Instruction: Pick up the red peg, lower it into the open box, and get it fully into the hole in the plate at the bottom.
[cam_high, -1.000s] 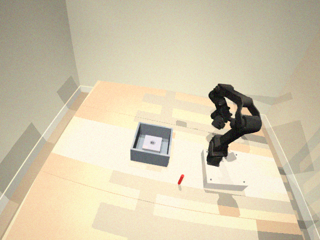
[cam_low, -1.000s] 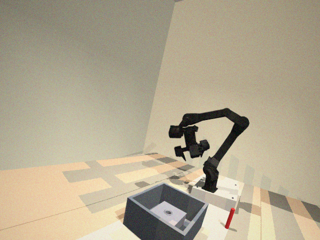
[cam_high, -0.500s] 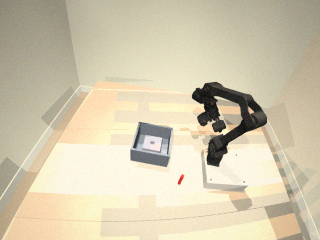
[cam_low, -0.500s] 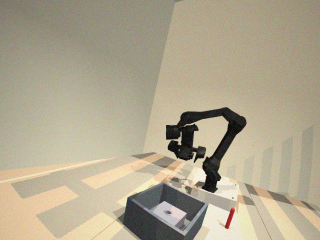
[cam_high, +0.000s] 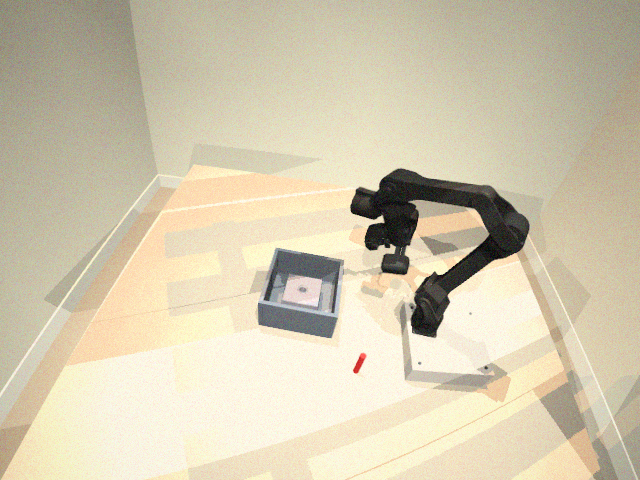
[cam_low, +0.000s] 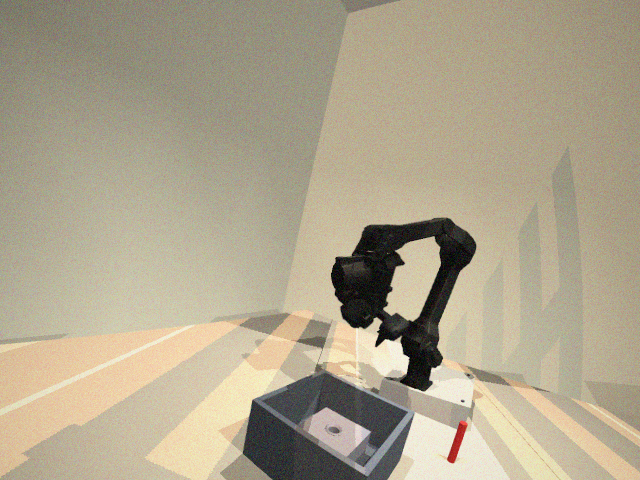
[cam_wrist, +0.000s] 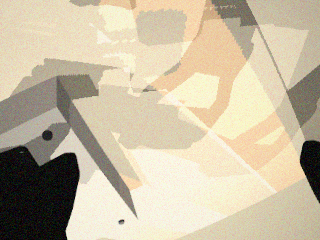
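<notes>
The red peg is 6 cm ahead of my gripper tip, 28 cm to the left of it and 11 cm below it. Round my gripper tip: grey box: 24 cm ahead, 12 cm to the left, 12 cm below; pale plate: 24 cm ahead, 12 cm to the left, 10 cm below.
</notes>
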